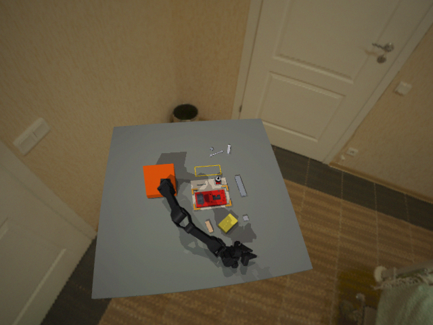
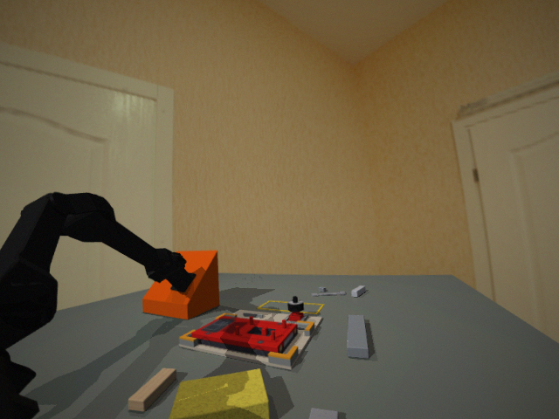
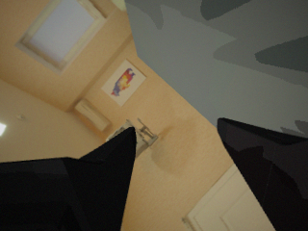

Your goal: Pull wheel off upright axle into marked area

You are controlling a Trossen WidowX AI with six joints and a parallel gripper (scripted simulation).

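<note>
Now: the black wheel 53 cm to the left of my gripper tip, 16 cm behind it and 4 cm below it. Also, from my gripper tip: grey cube 25 cm to the left, 7 cm below; then wooden block 24 cm behind, 21 cm to the left, 7 cm below; then yellow block 22 cm to the left, 12 cm behind, 6 cm below.
</note>
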